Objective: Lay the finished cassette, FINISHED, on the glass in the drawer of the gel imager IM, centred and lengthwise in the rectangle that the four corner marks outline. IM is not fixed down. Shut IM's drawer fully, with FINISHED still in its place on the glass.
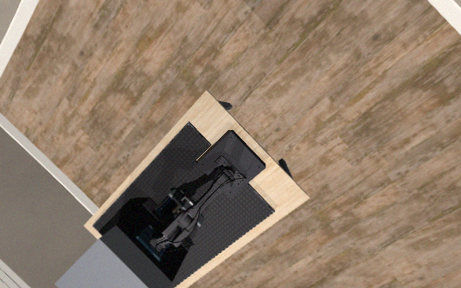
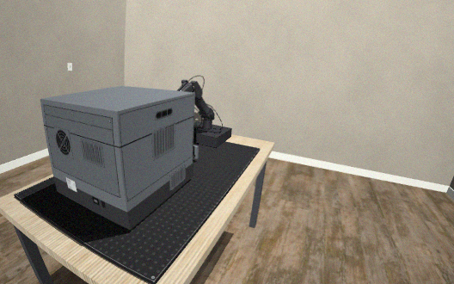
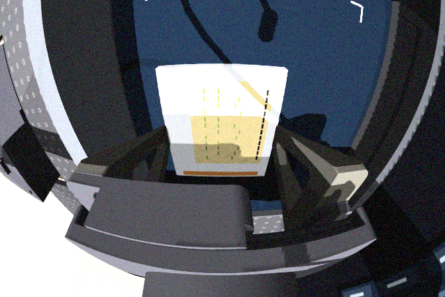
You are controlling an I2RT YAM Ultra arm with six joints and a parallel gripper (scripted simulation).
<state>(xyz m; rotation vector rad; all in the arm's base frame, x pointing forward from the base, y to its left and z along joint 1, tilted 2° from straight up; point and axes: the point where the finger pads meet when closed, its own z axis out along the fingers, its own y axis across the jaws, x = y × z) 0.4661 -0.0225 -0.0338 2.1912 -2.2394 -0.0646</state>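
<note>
Right now my hand is right at the finished cassette. From my hand the other things lie so: imager drawer: 3 cm ahead.
</note>
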